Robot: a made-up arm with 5 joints.
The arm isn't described. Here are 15 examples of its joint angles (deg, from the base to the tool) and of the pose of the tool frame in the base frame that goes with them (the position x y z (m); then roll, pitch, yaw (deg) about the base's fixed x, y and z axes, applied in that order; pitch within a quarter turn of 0, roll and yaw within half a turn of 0).
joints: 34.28 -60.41 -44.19 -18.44 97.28
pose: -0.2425 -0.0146 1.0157 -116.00 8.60 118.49
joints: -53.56 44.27 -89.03 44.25 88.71
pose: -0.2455 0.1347 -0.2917 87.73 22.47 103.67
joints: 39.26 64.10 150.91 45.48 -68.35
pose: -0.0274 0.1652 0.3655 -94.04 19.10 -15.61
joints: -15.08 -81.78 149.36 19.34 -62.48
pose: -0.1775 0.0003 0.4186 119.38 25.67 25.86
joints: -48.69 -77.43 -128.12 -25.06 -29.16
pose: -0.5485 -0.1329 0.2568 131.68 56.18 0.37
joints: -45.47 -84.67 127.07 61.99 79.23
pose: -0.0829 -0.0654 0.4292 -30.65 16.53 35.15
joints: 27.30 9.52 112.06 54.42 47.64
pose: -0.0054 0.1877 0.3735 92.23 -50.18 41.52
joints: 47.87 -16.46 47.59 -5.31 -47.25
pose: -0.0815 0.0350 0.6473 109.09 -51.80 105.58
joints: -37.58 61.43 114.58 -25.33 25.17
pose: -0.0620 0.2276 0.3195 -15.39 -12.02 142.67
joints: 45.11 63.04 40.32 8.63 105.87
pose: -0.1032 -0.2171 0.4941 -8.87 -51.23 13.82
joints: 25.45 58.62 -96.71 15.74 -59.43
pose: -0.4718 0.3195 0.3290 -73.29 8.56 98.32
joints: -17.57 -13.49 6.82 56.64 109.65
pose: -0.5859 -0.0260 0.6698 -121.78 -10.57 150.73
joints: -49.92 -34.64 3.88 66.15 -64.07
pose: -0.6930 -0.0251 0.1654 70.68 -0.12 -153.08
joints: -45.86 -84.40 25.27 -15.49 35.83
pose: -0.3795 0.2952 0.4287 -138.15 70.65 -5.87
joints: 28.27 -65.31 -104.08 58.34 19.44
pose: -0.4684 -0.2797 0.6348 -26.40 47.45 -106.14
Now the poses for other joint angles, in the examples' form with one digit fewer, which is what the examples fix.
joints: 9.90 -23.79 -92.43 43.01 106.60
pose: -0.671 -0.288 0.423 -176.7 33.3 158.1
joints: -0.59 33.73 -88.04 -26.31 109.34
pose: -0.664 -0.014 0.029 80.7 -45.3 164.8
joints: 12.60 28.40 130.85 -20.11 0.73
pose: -0.187 0.151 0.234 90.2 -41.8 108.7
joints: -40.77 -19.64 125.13 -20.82 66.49
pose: -0.011 -0.048 0.310 -11.5 51.1 86.1
